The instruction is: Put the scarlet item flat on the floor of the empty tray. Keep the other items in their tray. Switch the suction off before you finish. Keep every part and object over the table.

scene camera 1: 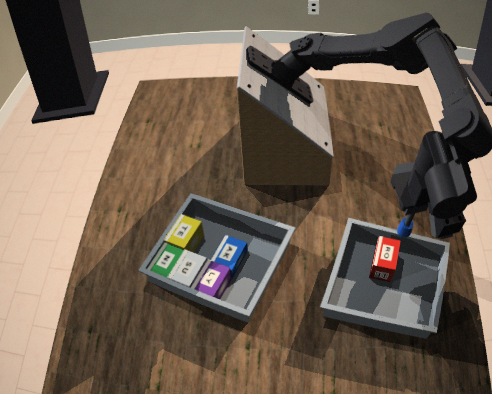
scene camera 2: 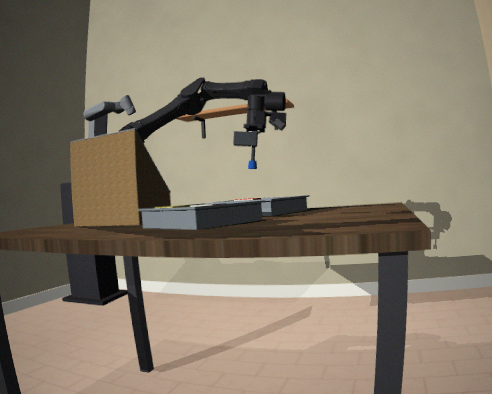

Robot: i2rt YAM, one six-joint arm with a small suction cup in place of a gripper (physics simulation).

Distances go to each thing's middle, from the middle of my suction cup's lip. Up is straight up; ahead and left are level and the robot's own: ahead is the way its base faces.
The scarlet box (scene camera 1: 383, 267) is 13 cm below my suction cup, 2 cm behind it and 1 cm to the right of it. Also, from my suction cup: yellow box (scene camera 1: 186, 233): 43 cm to the right, 13 cm below, 12 cm behind; white box (scene camera 1: 188, 266): 42 cm to the right, 13 cm below, 2 cm behind.
